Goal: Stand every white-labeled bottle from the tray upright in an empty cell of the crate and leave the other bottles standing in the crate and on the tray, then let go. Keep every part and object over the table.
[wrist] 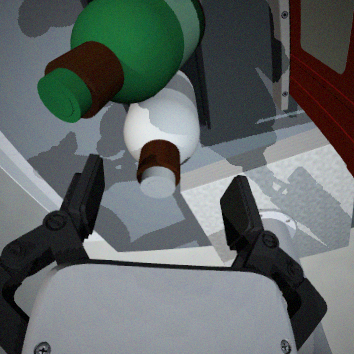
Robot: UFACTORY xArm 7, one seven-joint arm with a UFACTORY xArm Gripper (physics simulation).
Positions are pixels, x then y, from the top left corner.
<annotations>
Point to a green bottle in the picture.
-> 126,59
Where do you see a white-labeled bottle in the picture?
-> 161,133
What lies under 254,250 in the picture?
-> The gripper.
</annotations>
